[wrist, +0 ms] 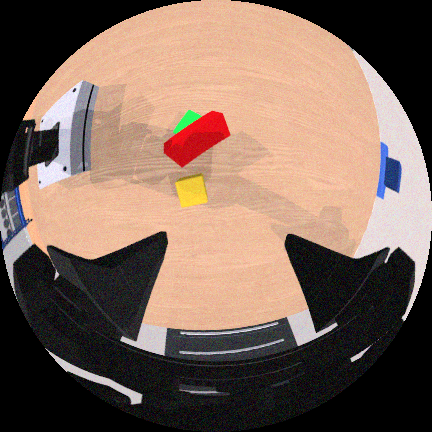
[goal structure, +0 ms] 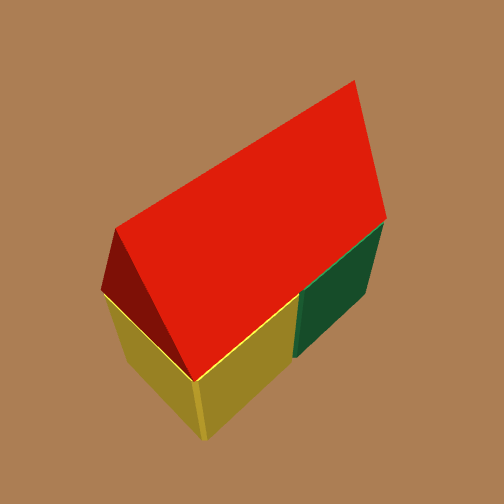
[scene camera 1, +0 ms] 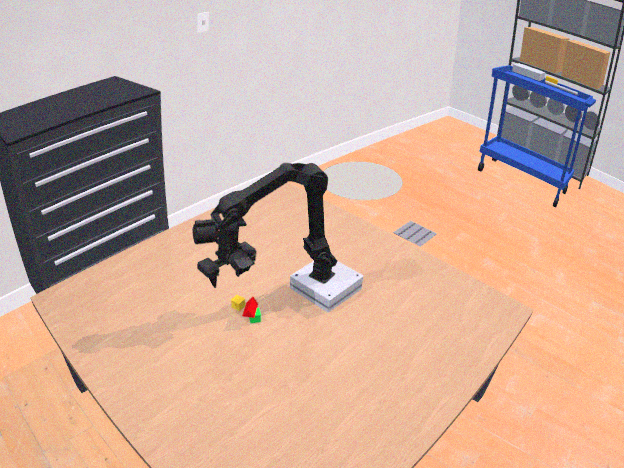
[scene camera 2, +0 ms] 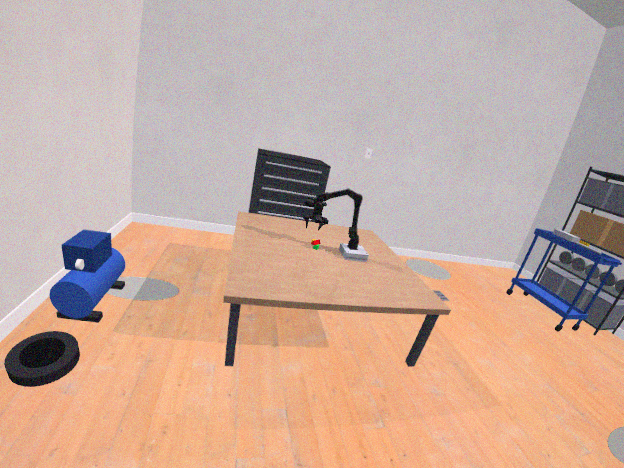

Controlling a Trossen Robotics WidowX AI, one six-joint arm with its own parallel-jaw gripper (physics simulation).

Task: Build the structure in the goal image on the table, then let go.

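Frame: origin at the arm's base, x ahead, y left, z up, level; centimetres.
Seen in the pictures: gripper, fingertip midpoint: (wrist: 228, 239) (scene camera 1: 226, 281) (scene camera 2: 312, 229); arm's base at its link origin: (wrist: 51, 144) (scene camera 1: 322, 275) (scene camera 2: 352, 247).
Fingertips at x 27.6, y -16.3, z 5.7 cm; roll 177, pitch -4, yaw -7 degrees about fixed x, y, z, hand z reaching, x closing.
Pixels of each thing's middle, then the offset from my fingertips to it. Level surfaces: height alone.
- red elongated block at the middle of its body: (wrist: 197, 139) (scene camera 1: 249, 308) (scene camera 2: 315, 242) dx -1.6, dy +7.6, dz -7.3 cm
- green block at the middle of its body: (wrist: 193, 128) (scene camera 1: 254, 315) (scene camera 2: 316, 246) dx -2.1, dy +9.4, dz -9.6 cm
- yellow cube at the middle of its body: (wrist: 192, 188) (scene camera 1: 238, 302) dx -3.1, dy +1.6, dz -9.6 cm
- table at its surface level: dz -11.3 cm
A red elongated block (scene camera 1: 250, 307) (scene camera 2: 316, 242) (wrist: 197, 140) lies on top of a green block (scene camera 1: 255, 317) (scene camera 2: 316, 247) (wrist: 187, 121), which it partly covers. The red block looks tilted in scene camera 1; its exact contact with the green block is too small to tell. A yellow cube (scene camera 1: 237, 302) (wrist: 191, 191) stands on the table (scene camera 1: 302, 382) (scene camera 2: 322, 282) (wrist: 250, 65), apart from the other two; it does not show in scene camera 2. My gripper (scene camera 1: 227, 279) (scene camera 2: 312, 228) (wrist: 228, 239) is wide open and empty. It hangs above the table, higher than the blocks and off to the yellow cube's side.
The arm's white base plate (scene camera 1: 329, 292) (scene camera 2: 354, 254) (wrist: 65, 117) stands on the table near the blocks, to their right in both scene views. A dark drawer cabinet (scene camera 1: 100, 176) (scene camera 2: 289, 186) (wrist: 230, 342) stands behind the table.
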